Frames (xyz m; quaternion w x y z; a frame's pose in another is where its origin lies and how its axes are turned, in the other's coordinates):
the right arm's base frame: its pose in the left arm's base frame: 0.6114 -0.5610 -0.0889 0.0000 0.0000 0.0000 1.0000
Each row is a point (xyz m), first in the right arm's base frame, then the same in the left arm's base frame.
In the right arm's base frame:
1: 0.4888 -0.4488 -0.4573
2: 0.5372 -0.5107 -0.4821
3: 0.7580 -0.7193 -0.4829
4: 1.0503 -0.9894 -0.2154
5: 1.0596 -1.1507 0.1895
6: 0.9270 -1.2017 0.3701
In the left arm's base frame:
1: 0.1226 -0.1122 -0.5462
2: 0.0742 -0.0503 -0.5710
3: -0.1466 0.1583 -0.5718
4: -0.4389 0.4284 -0.3043
5: -0.4482 0.5897 0.1006
6: -0.3156 0.6407 0.2812

